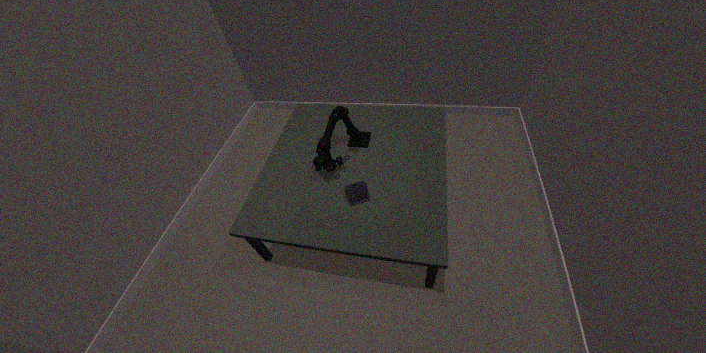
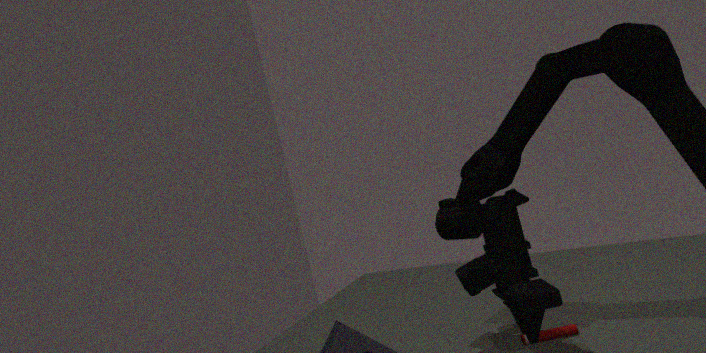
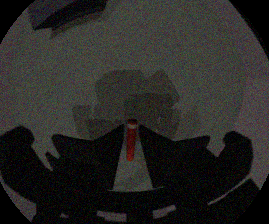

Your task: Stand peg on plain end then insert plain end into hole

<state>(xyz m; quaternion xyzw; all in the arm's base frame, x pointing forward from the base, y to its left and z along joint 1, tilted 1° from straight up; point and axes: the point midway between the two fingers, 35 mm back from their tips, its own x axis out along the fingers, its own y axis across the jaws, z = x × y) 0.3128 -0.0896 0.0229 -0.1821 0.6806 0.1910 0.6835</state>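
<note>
Now: gripper tip 1 cm past the peg and 1 cm to the left of it. From my gripper tip the other things lie so: sloped panel 14 cm ahead, 23 cm to the left, 5 cm above.
</note>
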